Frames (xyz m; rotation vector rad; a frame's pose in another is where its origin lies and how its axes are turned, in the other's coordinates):
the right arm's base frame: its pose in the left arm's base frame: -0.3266 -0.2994 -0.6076 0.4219 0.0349 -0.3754
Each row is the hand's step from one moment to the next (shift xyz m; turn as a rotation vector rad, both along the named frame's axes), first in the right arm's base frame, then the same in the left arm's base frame.
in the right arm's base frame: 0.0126 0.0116 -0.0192 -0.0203 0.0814 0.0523
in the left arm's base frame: 0.0168 0.0132 -0.0143 0.0083 0.0546 0.0820
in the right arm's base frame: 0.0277 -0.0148 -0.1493 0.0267 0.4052 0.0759
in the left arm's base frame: 0.0270 0.0385 -0.1451 0.1685 0.3022 0.2257
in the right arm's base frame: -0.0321 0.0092 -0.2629 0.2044 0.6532 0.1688
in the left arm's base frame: -0.0150 0.1257 -0.2328 0.4198 0.4120 0.3885
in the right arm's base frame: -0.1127 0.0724 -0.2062 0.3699 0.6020 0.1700
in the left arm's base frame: -0.0696 0.1842 -0.1473 0.5553 0.3106 0.3512
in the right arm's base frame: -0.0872 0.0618 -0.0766 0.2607 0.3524 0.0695
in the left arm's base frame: -0.0554 0.1137 -0.0360 0.3675 0.1786 0.1733
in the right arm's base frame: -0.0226 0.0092 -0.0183 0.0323 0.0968 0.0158
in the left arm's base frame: -0.0169 0.0231 -0.0106 0.0645 0.0641 0.0489
